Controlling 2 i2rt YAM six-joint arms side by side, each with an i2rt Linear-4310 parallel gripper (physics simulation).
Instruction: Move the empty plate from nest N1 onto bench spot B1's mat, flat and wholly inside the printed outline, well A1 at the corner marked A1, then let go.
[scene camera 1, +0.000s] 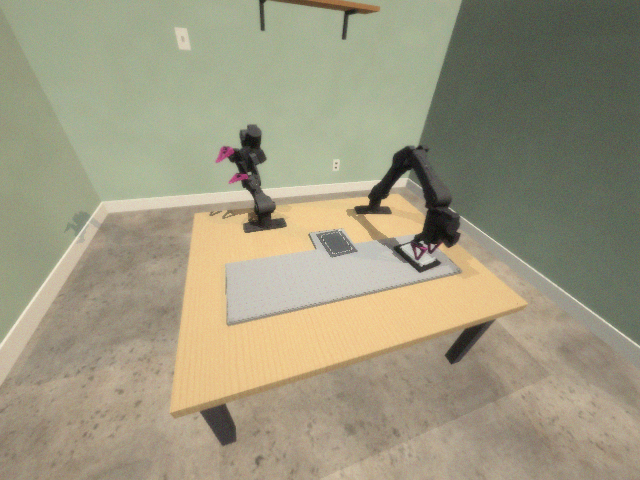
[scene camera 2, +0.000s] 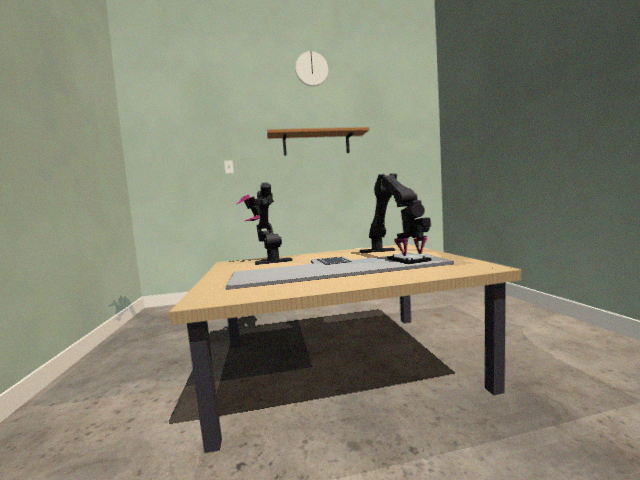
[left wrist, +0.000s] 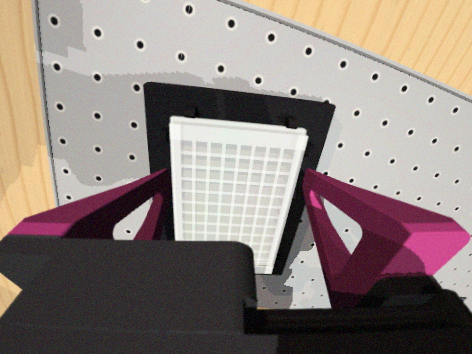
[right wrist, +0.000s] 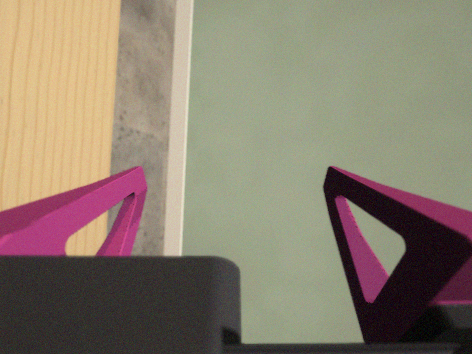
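The white plate with its grid of wells sits in the black nest at the right end of the grey board. My left gripper is open, one finger beside each long side of the plate. The lower part of the plate is hidden by the gripper body in the left wrist view. The dark mat with its printed dashed outline lies at the back middle. My right gripper is open, raised high at the left. The corner marks are too small to read.
The grey perforated board lies across the wooden table. Both arm bases stand along the table's back edge. A brown shelf hangs on the back wall.
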